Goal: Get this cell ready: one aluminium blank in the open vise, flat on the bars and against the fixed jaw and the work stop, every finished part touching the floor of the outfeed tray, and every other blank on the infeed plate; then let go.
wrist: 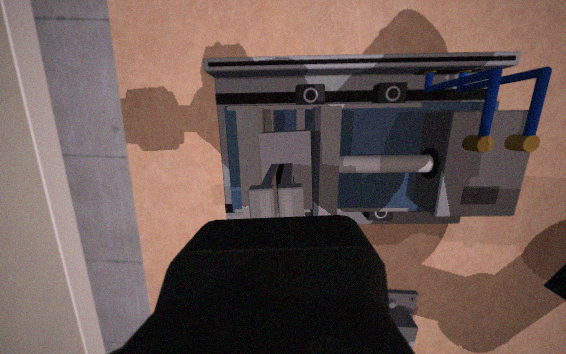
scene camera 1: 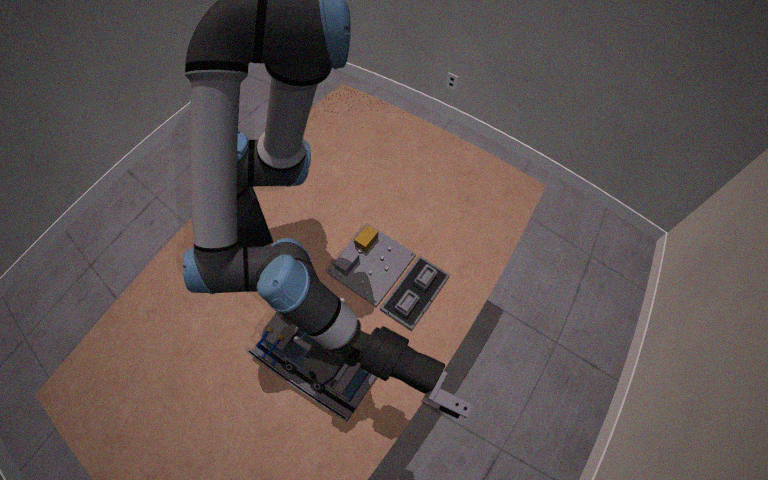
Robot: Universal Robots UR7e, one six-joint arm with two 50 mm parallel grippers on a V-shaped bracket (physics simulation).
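Frame: origin at the arm's base, x ahead, y left, z up, level; metres.
Seen in the pictures: hand, its tool point: [wrist: 281,183].
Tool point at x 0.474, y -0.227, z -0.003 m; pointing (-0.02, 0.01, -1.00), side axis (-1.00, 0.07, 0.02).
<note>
Pixels of each thing's top centre, then the offset from my tool point to it.
- plain grey blank, centre of its top: [wrist: 286,173] [scene camera 1: 337,365] dx -0.004, dy -0.003, dz -0.017 m
- grey block, centre of its top: [wrist: 400,344] [scene camera 1: 346,258] dx -0.125, dy +0.271, dz -0.090 m
- yellow block, centre of its top: [scene camera 1: 366,235] dx -0.109, dy +0.358, dz -0.090 m
- infeed plate, centre of its top: [scene camera 1: 371,262] dx -0.069, dy +0.306, dz -0.126 m
- vise spindle, centre of its top: [wrist: 372,162] [scene camera 1: 311,351] dx -0.074, dy +0.001, dz -0.035 m
The vise [scene camera 1: 340,405] [wrist: 492,175] is open. A plain grey blank [wrist: 286,146] lies between its jaws, close beside the left jaw [wrist: 248,150] and with a gap to the right jaw [wrist: 328,150]. Whether it sits fully flat or touches the work stop cannot be told. My gripper [wrist: 281,174] is shut and empty, its fingertips together over the near part of the blank. In the scene view the arm hides these fingers. A grey block [scene camera 1: 346,263] and a yellow block [scene camera 1: 366,238] are on the infeed plate [scene camera 1: 398,261]. Two finished parts [scene camera 1: 406,302] [scene camera 1: 426,276] lie in the outfeed tray [scene camera 1: 429,292].
Blue pipes [wrist: 491,107] with brass-coloured tips reach over the vise's right end. The vise spindle [wrist: 385,164] runs to the right jaw. Small pale pegs [scene camera 1: 389,249] stand on the infeed plate. The bracket's other gripper sticks out to the right in the scene view.
</note>
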